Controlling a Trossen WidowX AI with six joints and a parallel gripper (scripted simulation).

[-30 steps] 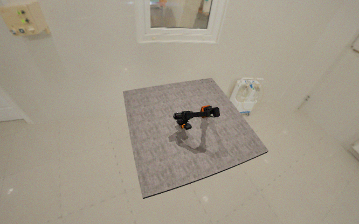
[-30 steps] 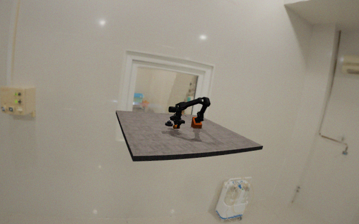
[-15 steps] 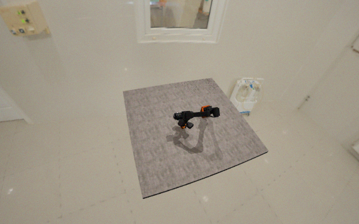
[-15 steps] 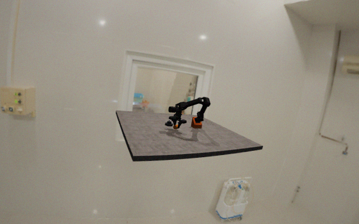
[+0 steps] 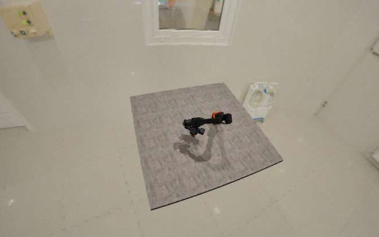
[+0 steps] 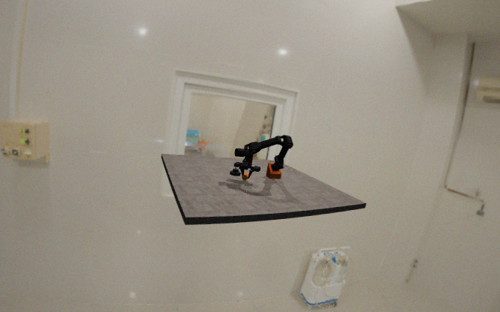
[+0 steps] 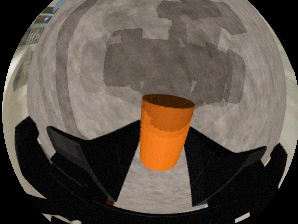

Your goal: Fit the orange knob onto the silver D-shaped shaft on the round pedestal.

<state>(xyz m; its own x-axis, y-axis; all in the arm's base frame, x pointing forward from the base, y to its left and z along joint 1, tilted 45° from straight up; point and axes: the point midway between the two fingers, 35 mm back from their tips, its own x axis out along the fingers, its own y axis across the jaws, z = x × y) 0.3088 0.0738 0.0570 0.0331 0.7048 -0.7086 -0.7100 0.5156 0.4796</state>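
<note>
Right now the round pedestal is 17 cm to the right of my gripper tip, 1 cm ahead of it and 1 cm above it. The rest, counted from my gripper tip: orange knob 1 cm to the left, 1 cm ahead, 1 cm above.
</note>
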